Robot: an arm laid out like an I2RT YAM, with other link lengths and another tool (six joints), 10 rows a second.
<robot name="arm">
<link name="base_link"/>
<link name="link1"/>
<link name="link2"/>
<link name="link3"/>
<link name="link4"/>
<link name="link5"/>
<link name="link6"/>
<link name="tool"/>
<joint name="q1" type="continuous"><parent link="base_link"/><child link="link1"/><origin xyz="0 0 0.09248" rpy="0 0 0"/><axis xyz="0 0 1"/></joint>
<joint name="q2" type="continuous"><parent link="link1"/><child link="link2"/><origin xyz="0.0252 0.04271 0.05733" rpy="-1.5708 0 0"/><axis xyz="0 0 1"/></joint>
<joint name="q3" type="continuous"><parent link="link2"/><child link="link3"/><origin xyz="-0.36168 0 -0.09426" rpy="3.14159 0 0"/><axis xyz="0 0 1"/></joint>
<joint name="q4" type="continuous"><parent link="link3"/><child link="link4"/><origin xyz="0.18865 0.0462 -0.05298" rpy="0 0 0"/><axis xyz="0 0 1"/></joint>
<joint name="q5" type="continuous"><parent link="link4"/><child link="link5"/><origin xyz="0.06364 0.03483 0.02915" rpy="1.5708 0 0"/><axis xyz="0 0 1"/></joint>
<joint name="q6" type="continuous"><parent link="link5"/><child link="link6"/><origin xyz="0.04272 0 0.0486" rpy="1.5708 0 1.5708"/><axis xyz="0 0 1"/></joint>
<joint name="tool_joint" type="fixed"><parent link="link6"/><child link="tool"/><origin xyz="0.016 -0.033 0.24" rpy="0 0.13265 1.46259"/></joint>
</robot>
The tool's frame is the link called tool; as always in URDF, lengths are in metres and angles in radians. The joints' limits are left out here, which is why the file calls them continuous.
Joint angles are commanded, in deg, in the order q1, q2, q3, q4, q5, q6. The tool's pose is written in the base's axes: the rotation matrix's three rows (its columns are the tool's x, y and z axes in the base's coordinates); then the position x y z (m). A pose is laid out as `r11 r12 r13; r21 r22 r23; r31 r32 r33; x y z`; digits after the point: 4 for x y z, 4 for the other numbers.
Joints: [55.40, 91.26, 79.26, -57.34, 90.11, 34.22]
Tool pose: -0.4797 0.4279 0.7660; -0.4640 0.6172 -0.6354; -0.7447 -0.6603 -0.0975; 0.3932 0.0234 0.4897
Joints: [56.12, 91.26, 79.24, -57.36, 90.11, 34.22]
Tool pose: -0.4741 0.4198 0.7739; -0.4705 0.6222 -0.6257; -0.7442 -0.6608 -0.0975; 0.3929 0.0283 0.4896
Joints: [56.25, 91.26, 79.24, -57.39, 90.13, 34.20]
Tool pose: -0.4733 0.4183 0.7752; -0.4722 0.6225 -0.6242; -0.7437 -0.6614 -0.0971; 0.3928 0.0292 0.4897
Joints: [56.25, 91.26, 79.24, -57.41, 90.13, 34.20]
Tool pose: -0.4734 0.4182 0.7752; -0.4724 0.6223 -0.6242; -0.7435 -0.6617 -0.0971; 0.3928 0.0292 0.4897
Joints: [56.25, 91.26, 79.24, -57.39, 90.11, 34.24]
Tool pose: -0.4731 0.4183 0.7753; -0.4717 0.6230 -0.6240; -0.7441 -0.6609 -0.0975; 0.3928 0.0292 0.4896
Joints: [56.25, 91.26, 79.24, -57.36, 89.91, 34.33]
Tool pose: -0.4737 0.4166 0.7759; -0.4696 0.6259 -0.6227; -0.7450 -0.6593 -0.1009; 0.3931 0.0294 0.4887
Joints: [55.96, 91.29, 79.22, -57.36, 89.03, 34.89]
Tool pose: -0.4788 0.4118 0.7753; -0.4582 0.6361 -0.6208; -0.7489 -0.6525 -0.1159; 0.3943 0.0283 0.4845
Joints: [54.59, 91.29, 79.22, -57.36, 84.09, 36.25]
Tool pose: -0.5166 0.3743 0.7701; -0.4114 0.6803 -0.6066; -0.7509 -0.6302 -0.1975; 0.4005 0.0244 0.4617
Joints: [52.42, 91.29, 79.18, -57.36, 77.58, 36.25]
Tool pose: -0.5794 0.3193 0.7499; -0.3661 0.7201 -0.5894; -0.7282 -0.6160 -0.3004; 0.4068 0.0190 0.4313
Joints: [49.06, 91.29, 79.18, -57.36, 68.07, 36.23]
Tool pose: -0.6648 0.2474 0.7048; -0.2965 0.7787 -0.5530; -0.6856 -0.5766 -0.4443; 0.4113 0.0132 0.3879
